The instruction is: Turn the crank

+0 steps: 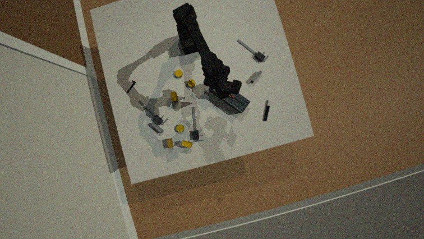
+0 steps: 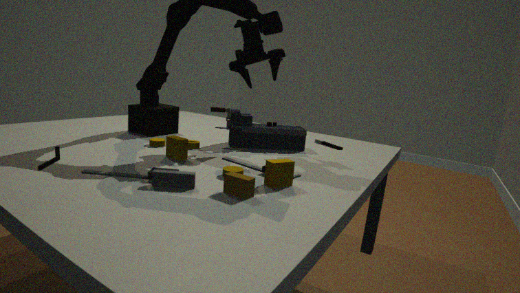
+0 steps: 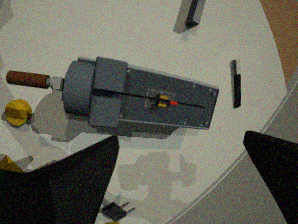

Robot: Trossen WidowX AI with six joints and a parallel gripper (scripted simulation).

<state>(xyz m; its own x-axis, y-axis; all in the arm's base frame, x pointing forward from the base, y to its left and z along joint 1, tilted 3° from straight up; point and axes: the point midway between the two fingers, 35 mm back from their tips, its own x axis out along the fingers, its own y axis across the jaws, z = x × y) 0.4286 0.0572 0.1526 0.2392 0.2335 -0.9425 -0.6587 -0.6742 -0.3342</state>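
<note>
Now: gripper tip 130 mm past the brown crank handle, 60 mm to the left of it and 100 mm above it. From my gripper tip the other things lie so: slide (40 mm ahead, 40 mm to the left, 140 mm below); black l-shaped key (330 mm behind, 540 mm to the right, 210 mm below); black bar (200 mm ahead, 230 mm to the left, 210 mm below).
</note>
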